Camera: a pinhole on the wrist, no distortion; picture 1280 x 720 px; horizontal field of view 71.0 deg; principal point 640.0 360.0 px. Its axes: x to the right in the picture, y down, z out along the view. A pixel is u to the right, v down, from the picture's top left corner.
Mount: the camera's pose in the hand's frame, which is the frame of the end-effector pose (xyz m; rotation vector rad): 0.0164 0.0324 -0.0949 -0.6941 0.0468 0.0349
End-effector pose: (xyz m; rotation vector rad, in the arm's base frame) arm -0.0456 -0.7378 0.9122 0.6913 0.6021 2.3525
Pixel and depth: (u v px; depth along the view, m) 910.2 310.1 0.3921
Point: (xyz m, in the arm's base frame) -0.1305 -0.7797 1.2736
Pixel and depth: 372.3 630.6 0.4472
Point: -0.0460 -1.0673 1.2417
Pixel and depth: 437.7 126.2 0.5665
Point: 0.1608 -0.8855 1.3768
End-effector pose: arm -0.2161 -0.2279 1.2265 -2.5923 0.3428 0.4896
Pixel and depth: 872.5 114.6 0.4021
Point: -0.2352 -0.2879 0.8584
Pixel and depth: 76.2 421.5 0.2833
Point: -0.4609 -0.3382 1.0972
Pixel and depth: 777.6 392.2 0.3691
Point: -0.2796 -0.3922 0.9339
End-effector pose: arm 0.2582 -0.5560 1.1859 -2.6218 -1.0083 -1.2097
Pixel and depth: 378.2 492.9 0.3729
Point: 0.5105 -0.7894 1.0754
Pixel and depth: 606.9 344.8 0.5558
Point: 0.7121 -0.7330 1.0358
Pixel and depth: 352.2 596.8 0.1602
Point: 0.3452 -0.7015 1.1923
